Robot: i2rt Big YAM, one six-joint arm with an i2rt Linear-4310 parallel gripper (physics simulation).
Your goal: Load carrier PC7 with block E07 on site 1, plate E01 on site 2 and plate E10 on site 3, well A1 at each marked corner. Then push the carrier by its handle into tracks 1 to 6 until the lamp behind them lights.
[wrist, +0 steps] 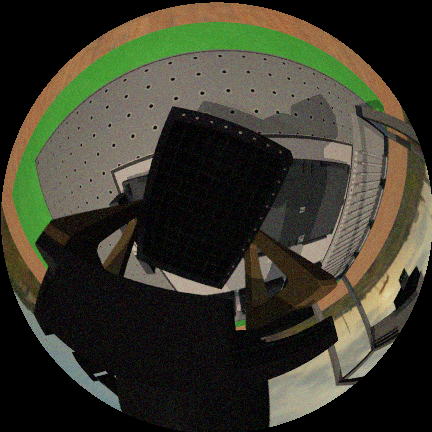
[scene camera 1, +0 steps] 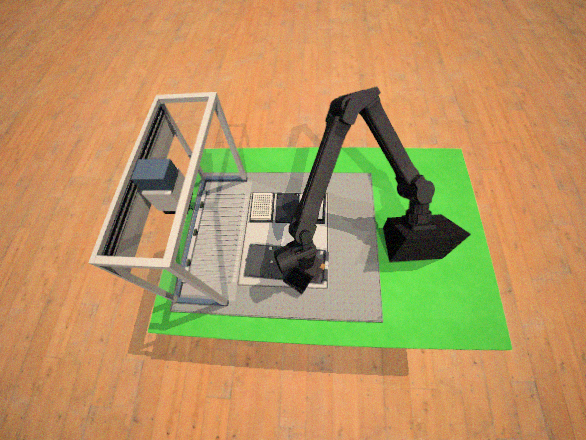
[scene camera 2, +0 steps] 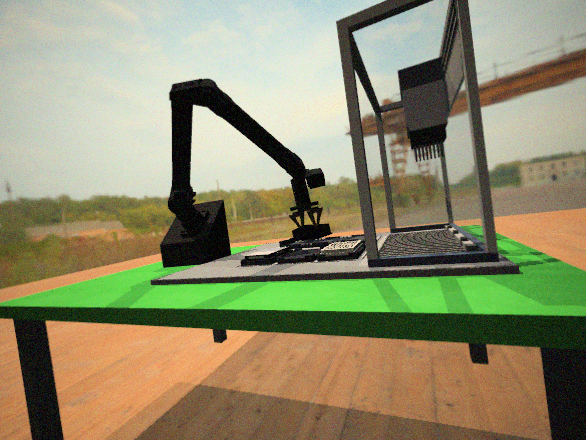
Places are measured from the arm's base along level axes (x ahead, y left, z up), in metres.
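Pixels of known places: gripper, fingertip midpoint: (wrist: 196, 219) (scene camera 1: 303, 270) (scene camera 2: 309, 229); arm's base, origin of the base link: (scene camera 1: 417, 223) (scene camera 2: 195, 223).
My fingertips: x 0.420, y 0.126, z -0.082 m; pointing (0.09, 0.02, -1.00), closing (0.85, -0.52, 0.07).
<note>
Ahead of a thing's pixels: the offset from my fingertips to its top centre. "spot": to the spot under its first point. Level surfaces: height alone.
My gripper (scene camera 2: 305, 224) (wrist: 196, 219) is shut on a dark plate with a grid of wells @(spot: dx +0.011, dy +0.044, dz -0.013 m) (scene camera 1: 301, 283) (scene camera 2: 311, 231) (wrist: 215, 195). It holds the plate low over the handle-side part of the dark grey carrier @(dx +0.070, dy -0.048, dz -0.025 m) (scene camera 1: 261, 260) (wrist: 325, 200); whether they touch is hidden. The plate looks turned relative to the carrier in the wrist view. Its label and marked corner cannot be read. A small orange spot @(spot: dx -0.095, dy -0.029, dz -0.055 m) (scene camera 1: 323, 266) shows at the carrier's right end. The grooved tracks (scene camera 1: 217, 225) (scene camera 2: 420, 243) (wrist: 357, 200) lie beyond the carrier's other end. A lit lamp cannot be made out.
A white well plate @(dx +0.169, dy -0.308, dz -0.029 m) (scene camera 1: 261, 206) (scene camera 2: 342, 246) and a dark piece @(spot: dx +0.064, dy -0.297, dz -0.043 m) (scene camera 1: 286, 207) stand in a row beside the carrier. The tall frame (scene camera 1: 192, 178) (scene camera 2: 356, 140) stands over the tracks and carries a pipetting head (scene camera 1: 156, 175) (scene camera 2: 425, 105). All stand on a grey perforated board @(dz -0.055 m) (scene camera 1: 355, 285) (wrist: 150, 100).
</note>
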